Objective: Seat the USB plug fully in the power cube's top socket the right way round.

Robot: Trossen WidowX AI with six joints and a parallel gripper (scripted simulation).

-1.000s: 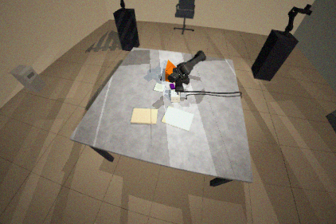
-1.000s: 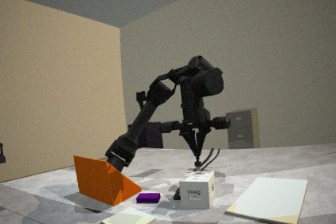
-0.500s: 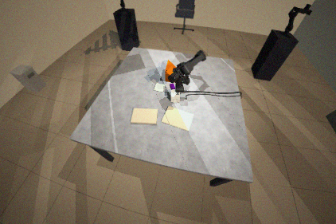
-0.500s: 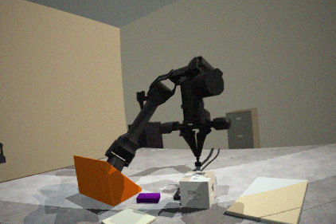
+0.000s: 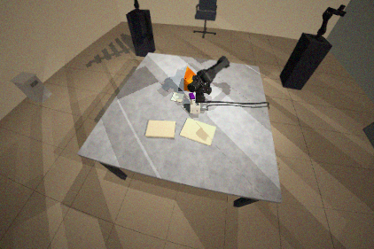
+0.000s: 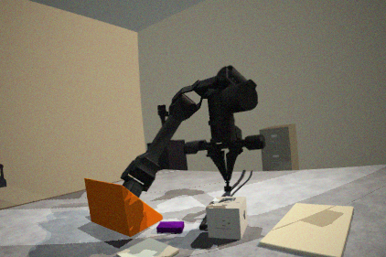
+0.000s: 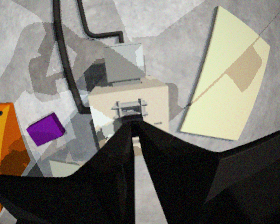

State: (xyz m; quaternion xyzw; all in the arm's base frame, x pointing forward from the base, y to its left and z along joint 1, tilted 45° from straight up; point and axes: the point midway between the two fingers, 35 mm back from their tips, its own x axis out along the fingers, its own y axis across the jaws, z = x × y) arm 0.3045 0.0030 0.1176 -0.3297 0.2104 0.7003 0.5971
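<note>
Right now the usb plug is 2 cm below my gripper tip. Round my gripper tip: purple block: 13 cm behind, 12 cm below, 8 cm to the right; then socket: 5 cm below, 1 cm to the right; then pale card: 19 cm to the right, 12 cm below, 9 cm behind.
</note>
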